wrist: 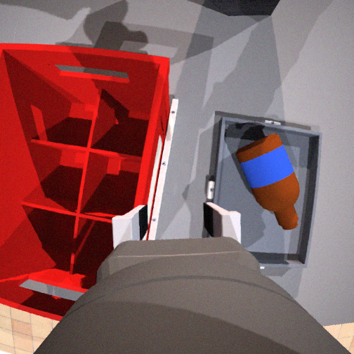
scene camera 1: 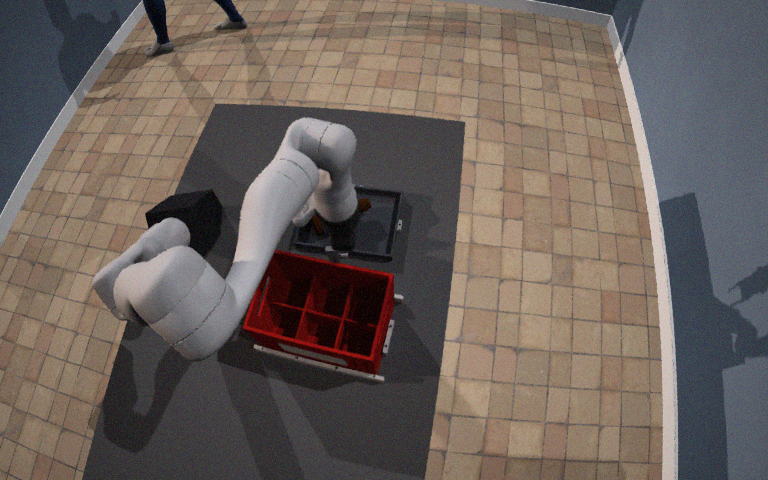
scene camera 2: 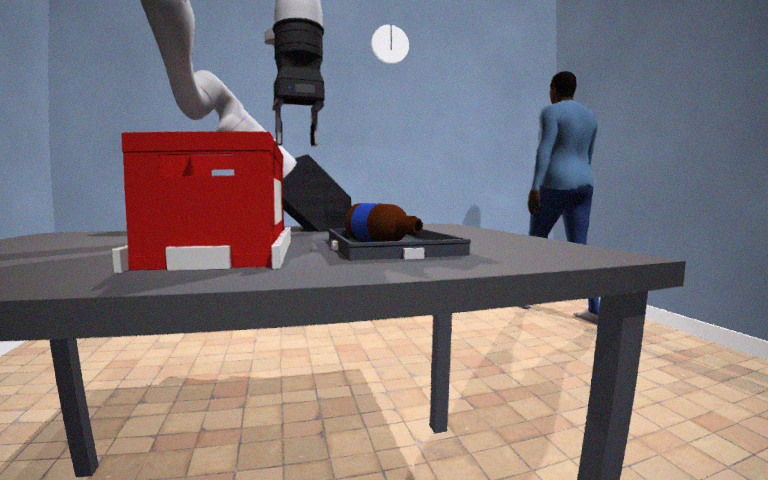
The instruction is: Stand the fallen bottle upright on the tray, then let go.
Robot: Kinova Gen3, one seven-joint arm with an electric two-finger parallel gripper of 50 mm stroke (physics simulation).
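Frame: origin at the arm's base, x ahead, y left, z up, level; millimetres.
Where they show: gripper, between the fingertips: (scene camera 1: 336, 248) (scene camera 2: 297, 145); arm's base, origin of its link: (scene camera 1: 173, 235) (scene camera 2: 284, 173).
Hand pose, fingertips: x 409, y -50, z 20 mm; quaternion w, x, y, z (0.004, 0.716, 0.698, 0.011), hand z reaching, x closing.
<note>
Each offset is from my fingertips to the top centre of the thing. "spot": to the spot under its first point.
The brown bottle with a blue label @(dy +165, dx -13, dz -97 mm) (scene camera 1: 364, 204) (scene camera 2: 387, 221) (wrist: 270, 167) lies on its side in the dark grey tray @(spot: dy +173, dx +130, dz -150 mm) (scene camera 1: 397, 212) (scene camera 2: 441, 249) (wrist: 313, 200). In the wrist view its neck points down and slightly right, and its base is near the tray's upper end. The arm hides much of it in scene camera 1. My gripper (scene camera 2: 296, 141) (wrist: 175, 215) is open and empty, with its fingers pointing down. It hangs well above the table, over the gap between the tray and the red crate, to the left of the bottle in the wrist view.
The tall red crate @(dy -119, dx -36, dz +0 mm) (scene camera 1: 362, 362) (scene camera 2: 198, 209) (wrist: 15, 200) with compartments stands beside the tray, with white strips along its foot. A black block (scene camera 1: 192, 209) (scene camera 2: 317, 192) (wrist: 247, 6) stands behind them. A person (scene camera 2: 566, 147) stands beyond the table.
</note>
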